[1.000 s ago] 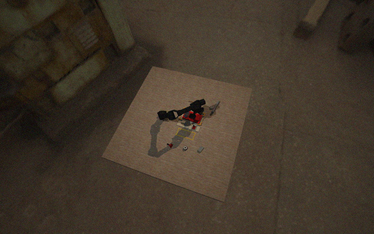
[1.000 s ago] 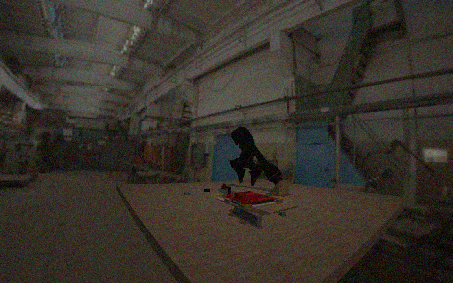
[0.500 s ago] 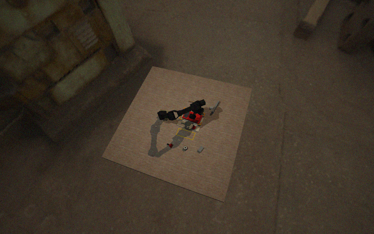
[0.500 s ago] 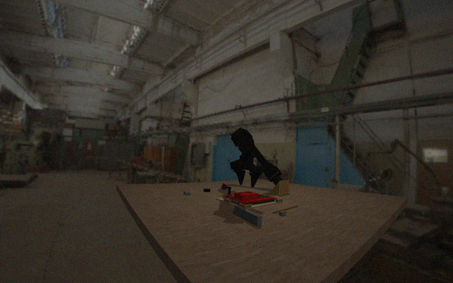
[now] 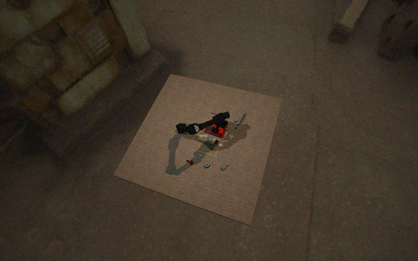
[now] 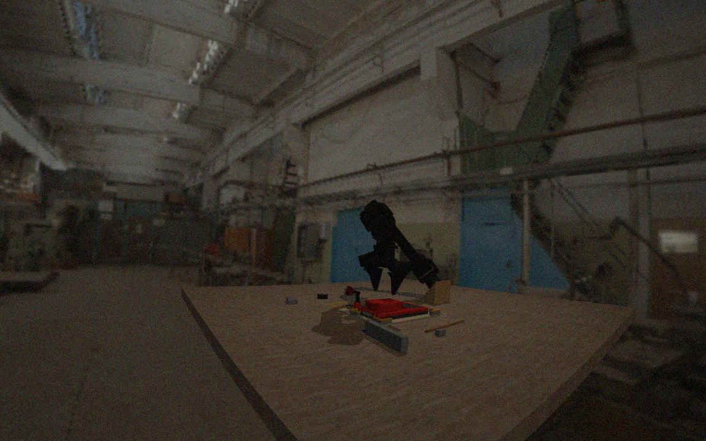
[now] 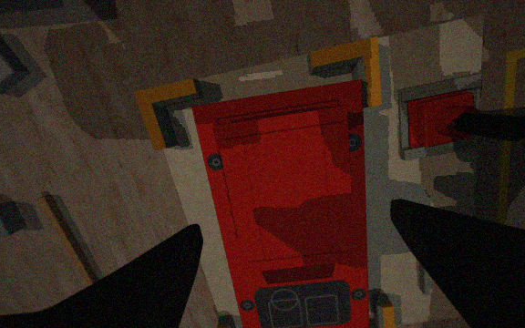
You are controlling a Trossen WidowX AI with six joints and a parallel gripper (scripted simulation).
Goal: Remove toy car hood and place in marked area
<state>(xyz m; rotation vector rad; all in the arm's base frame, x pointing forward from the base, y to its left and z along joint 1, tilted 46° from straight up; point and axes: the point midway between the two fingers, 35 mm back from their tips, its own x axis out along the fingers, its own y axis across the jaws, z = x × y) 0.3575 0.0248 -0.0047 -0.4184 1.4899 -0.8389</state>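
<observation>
The hood lies 4 cm below my gripper tip. The rest, counted from my gripper tip: thin wooden stick: 4 cm behind, 20 cm to the left, 7 cm below; then grey block: 11 cm ahead, 34 cm to the right, 7 cm below; then grey bar: 19 cm ahead, 17 cm to the left, 6 cm below.
</observation>
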